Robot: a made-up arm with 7 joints.
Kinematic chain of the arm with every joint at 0, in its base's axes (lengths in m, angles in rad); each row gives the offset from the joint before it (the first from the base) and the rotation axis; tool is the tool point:
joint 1: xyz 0 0.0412 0 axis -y
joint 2: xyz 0 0.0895 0 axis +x
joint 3: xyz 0 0 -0.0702 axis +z
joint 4: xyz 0 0 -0.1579 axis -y
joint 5: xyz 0 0 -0.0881 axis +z
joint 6: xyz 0 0 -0.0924 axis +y
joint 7: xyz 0 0 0 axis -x
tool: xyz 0 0 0
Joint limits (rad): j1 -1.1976..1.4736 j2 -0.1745..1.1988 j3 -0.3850..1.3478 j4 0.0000..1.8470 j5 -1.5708..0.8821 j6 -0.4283..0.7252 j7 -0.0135..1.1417
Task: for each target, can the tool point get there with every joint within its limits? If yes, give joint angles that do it. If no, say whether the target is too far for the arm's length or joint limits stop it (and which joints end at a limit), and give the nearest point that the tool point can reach.
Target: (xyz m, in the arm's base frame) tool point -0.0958 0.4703 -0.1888
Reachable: yes | joints -0.8147 1.0257 0.0790 0.4094 0.5726 0.3011 0.9505
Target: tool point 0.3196 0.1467 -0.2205
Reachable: yes | joints 0.6897 0.0200 0.0802 0.6318 -0.2868 0.1460 0.2953
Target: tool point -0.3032 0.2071 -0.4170
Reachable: no: too far | nearest point -0.2377 0.1906 -0.3269 | short by 0.113 m
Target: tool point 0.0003 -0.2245 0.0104
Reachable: no: joint limits stop it (at a limit: joint 1, joint 2, joint 3, joint 4) | nearest point 0.1797 0.0354 0.1442 | short by 0.343 m
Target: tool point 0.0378 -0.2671 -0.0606
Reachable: no: joint limits stop it (at a limit: joint 2, joint 3, joint 4) | nearest point 0.1219 0.0354 -0.1955 | short by 0.342 m
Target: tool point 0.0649 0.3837 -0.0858
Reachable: yes | joints -0.2661 0.6678 1.0762 1.6807 0.2409 0.1916 0.3327
